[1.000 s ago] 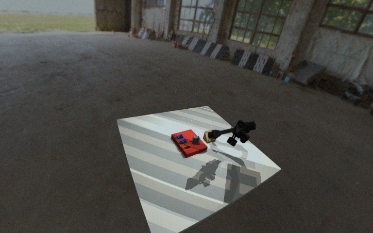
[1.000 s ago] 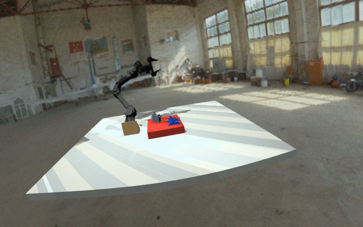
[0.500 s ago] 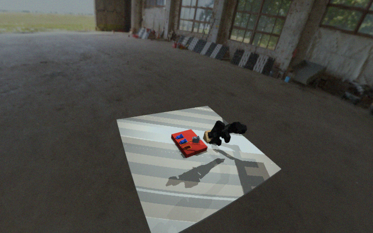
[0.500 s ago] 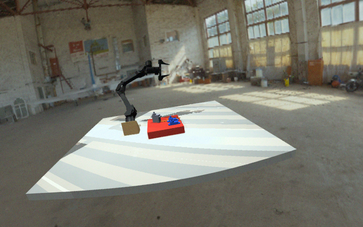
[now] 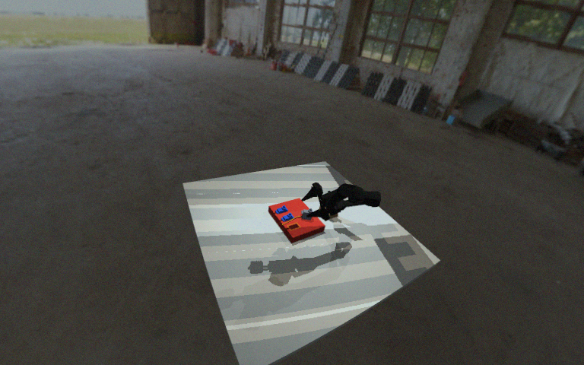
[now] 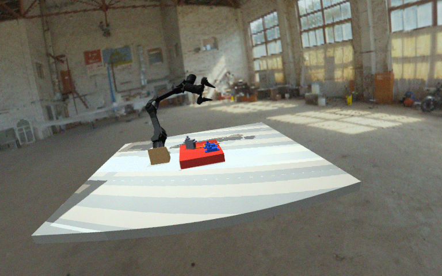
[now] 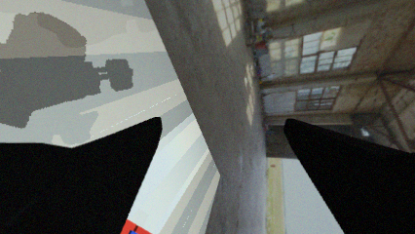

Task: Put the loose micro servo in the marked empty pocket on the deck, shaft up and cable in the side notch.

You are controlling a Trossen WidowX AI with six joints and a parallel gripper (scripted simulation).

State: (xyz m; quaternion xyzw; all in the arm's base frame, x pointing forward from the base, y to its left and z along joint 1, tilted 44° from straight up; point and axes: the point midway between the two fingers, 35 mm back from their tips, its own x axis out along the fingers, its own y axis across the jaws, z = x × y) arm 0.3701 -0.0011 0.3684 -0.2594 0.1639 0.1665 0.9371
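The red deck is 320 mm below my gripper tip, 260 mm to the right of it and 170 mm behind it.
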